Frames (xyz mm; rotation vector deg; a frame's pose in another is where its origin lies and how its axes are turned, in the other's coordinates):
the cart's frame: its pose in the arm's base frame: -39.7 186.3 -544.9 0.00 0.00 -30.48
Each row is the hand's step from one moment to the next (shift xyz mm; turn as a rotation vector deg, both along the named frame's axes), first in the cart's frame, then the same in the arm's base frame.
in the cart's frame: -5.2 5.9 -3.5 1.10 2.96 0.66
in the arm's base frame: -1.5 7.7 -3.5 2.45 1.99 0.66
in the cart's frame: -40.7 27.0 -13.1 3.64 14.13 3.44
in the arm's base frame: -21.4 43.9 -13.1 10.30 10.33 3.44
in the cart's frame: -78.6 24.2 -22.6 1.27 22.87 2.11
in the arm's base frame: -55.5 60.7 -22.6 12.70 19.07 2.11
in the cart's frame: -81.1 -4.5 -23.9 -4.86 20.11 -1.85
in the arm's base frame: -72.2 37.3 -23.9 6.01 19.80 -1.85
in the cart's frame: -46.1 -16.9 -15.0 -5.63 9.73 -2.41
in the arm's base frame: -48.3 8.8 -15.0 0.08 11.24 -2.41
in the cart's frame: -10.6 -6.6 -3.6 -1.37 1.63 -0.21
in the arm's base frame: -12.5 -0.3 -3.6 -0.35 2.10 -0.21
